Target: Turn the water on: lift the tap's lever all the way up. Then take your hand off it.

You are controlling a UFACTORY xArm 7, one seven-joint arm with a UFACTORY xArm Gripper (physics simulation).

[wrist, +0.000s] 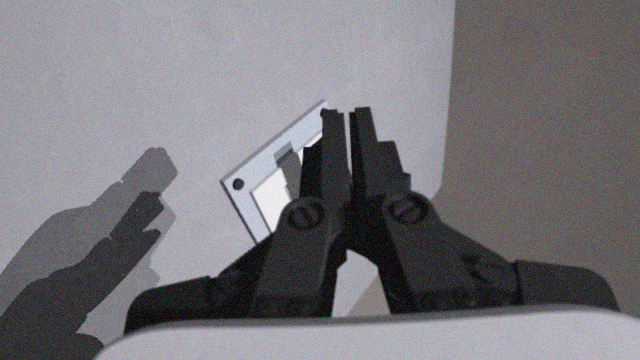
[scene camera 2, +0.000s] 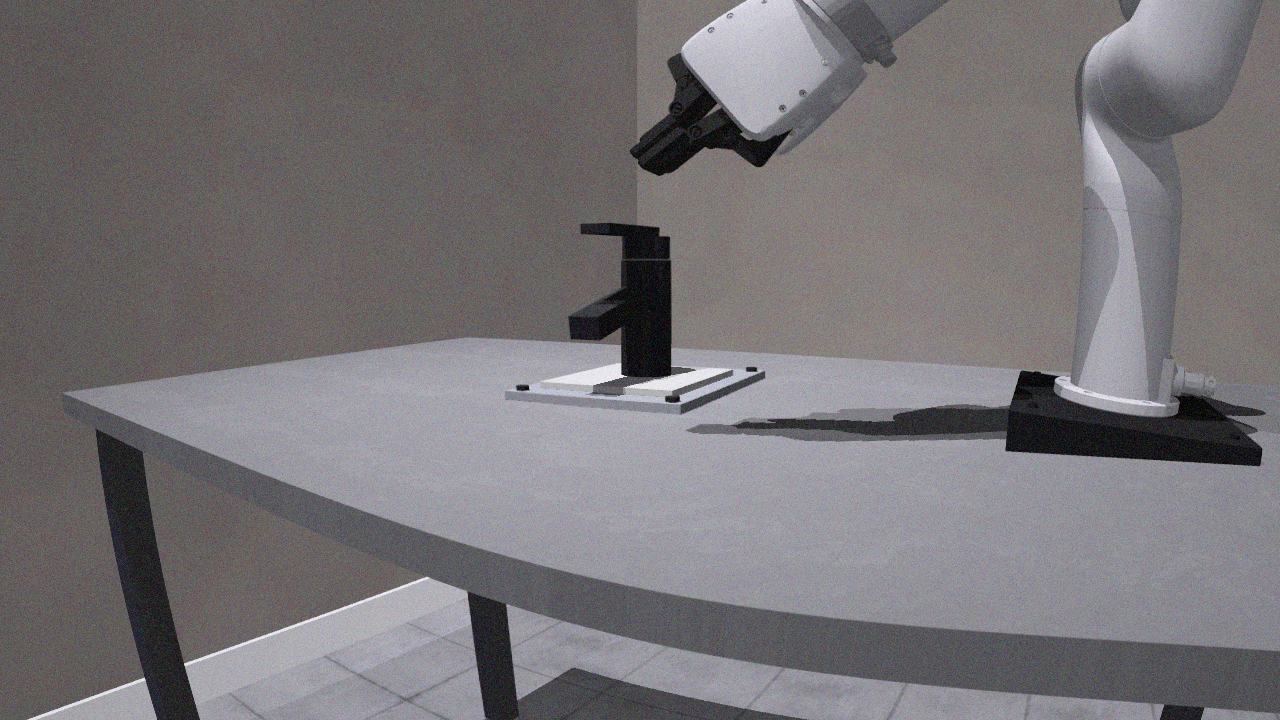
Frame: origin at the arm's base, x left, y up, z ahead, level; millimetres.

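Seen in the pictures: gripper, fingertip midpoint: [wrist: 347, 142] [scene camera 2: 644, 164]; arm's base, link origin: [scene camera 2: 1115, 401].
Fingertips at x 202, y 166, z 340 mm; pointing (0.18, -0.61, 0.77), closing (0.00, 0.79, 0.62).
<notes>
Pixels of each thing's top centre, then the offset from my fingertips to it. "*": a spot on its surface instead. Level surfaces: height alone.
- black tap, surface spot: [scene camera 2: 646, 317] * dx -185, dy -120, dz +129 mm
- light base plate, top centre: [scene camera 2: 646, 376] [wrist: 309, 209] dx -205, dy -178, dz +143 mm
- spout, top centre: [scene camera 2: 613, 287] [wrist: 355, 192] dx -136, dy -91, dz +130 mm
- grey table, surface height: dy -190 mm
The black tap [scene camera 2: 646, 317] stands upright on a light base plate [scene camera 2: 572, 402] [wrist: 260, 167]. Its lever [scene camera 2: 617, 229] is a flat bar on top, roughly level, pointing left above the spout [scene camera 2: 597, 319] in the scene view. My gripper [scene camera 2: 646, 162] [wrist: 347, 142] is shut with nothing between its fingers. It slants down to the left, above the tap and apart from the lever. In the wrist view the fingers cover part of the plate and hide most or all of the tap; I cannot make out the lever there.
The plate lies on the grey table [scene camera 2: 447, 474], with small black bolts at its corners. The arm's black base [scene camera 2: 1038, 428] stands on the table at the right. Walls rise behind the table. Shadows of the arm fall across the table top.
</notes>
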